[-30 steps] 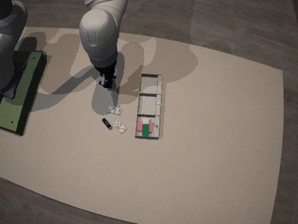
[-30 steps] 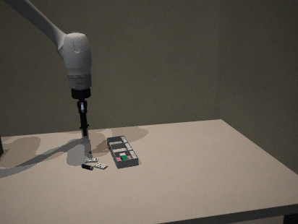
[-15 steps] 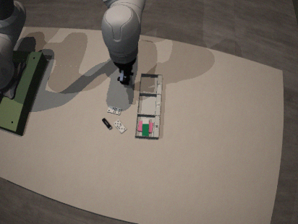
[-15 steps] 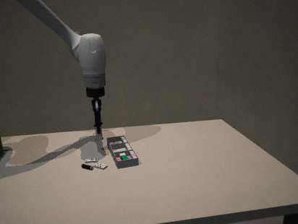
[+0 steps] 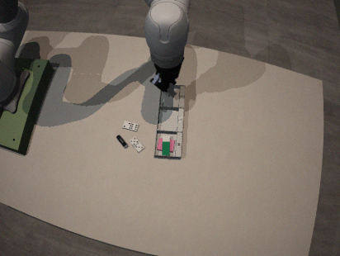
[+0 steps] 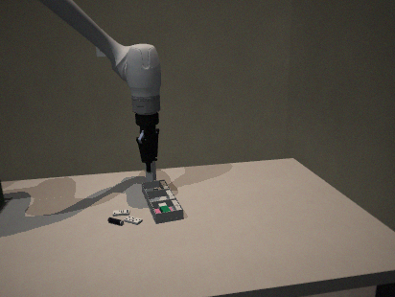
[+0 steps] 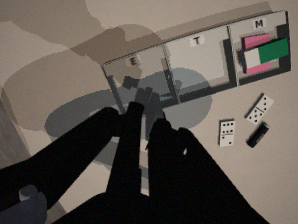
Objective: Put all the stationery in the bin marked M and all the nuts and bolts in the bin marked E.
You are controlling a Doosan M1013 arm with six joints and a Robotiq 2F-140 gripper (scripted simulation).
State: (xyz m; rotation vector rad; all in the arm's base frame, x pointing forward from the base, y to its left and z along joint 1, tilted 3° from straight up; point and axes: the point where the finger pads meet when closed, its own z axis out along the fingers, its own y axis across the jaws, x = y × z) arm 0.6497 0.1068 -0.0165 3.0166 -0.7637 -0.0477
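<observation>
My gripper is now 80 mm to the left of the grey three-compartment bin row, 70 mm above it and 20 mm short of it. Round my hand: pink pad (160 mm to the right, 80 mm below, 30 mm ahead); green eraser (160 mm to the right, 70 mm below, 30 mm ahead); grey bolt (30 mm below, 10 mm behind).
</observation>
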